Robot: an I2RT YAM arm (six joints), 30 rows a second.
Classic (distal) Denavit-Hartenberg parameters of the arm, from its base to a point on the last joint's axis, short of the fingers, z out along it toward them. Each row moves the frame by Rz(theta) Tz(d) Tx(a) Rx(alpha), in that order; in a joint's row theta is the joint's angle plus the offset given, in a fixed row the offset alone. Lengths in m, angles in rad.
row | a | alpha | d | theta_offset
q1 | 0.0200 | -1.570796 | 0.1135 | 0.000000
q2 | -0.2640 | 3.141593 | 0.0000 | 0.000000
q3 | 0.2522 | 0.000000 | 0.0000 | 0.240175
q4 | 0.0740 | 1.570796 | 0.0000 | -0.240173
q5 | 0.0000 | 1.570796 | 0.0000 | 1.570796
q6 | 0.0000 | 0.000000 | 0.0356 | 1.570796
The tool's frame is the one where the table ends.
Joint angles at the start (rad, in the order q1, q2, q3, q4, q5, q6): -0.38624, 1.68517, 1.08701, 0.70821, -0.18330, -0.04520
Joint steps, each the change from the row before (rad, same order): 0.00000, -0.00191, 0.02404, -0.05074, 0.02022, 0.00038; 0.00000, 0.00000, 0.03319, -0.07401, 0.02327, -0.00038; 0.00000, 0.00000, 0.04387, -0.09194, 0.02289, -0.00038; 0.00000, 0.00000, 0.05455, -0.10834, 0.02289, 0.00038; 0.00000, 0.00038, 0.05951, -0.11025, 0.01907, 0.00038; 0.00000, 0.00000, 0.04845, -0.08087, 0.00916, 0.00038; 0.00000, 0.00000, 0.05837, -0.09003, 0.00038, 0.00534; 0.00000, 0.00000, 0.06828, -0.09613, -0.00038, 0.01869; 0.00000, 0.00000, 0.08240, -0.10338, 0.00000, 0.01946; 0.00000, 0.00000, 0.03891, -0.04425, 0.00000, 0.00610
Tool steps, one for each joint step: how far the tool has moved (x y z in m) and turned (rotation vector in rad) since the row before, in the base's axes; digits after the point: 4 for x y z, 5 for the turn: 0.0017, -0.0014, 0.0035, 0.01153, 0.02214, -0.02009; 0.0025, -0.0019, 0.0035, 0.01640, 0.03733, -0.02325; 0.0027, -0.0020, 0.0054, 0.01817, 0.04445, -0.02290; 0.0025, -0.0019, 0.0075, 0.01998, 0.04998, -0.02289; 0.0018, -0.0015, 0.0091, 0.01815, 0.04784, -0.01904; 0.0008, -0.0007, 0.0086, 0.01152, 0.03034, -0.00914; 0.0004, -0.0002, 0.0113, 0.01688, 0.02769, -0.00121; -0.0005, 0.0002, 0.0142, 0.02799, 0.02000, -0.00309; -0.0019, 0.0008, 0.0185, 0.02597, 0.01347, -0.00407; -0.0013, 0.0005, 0.0092, 0.00766, 0.00308, -0.00135
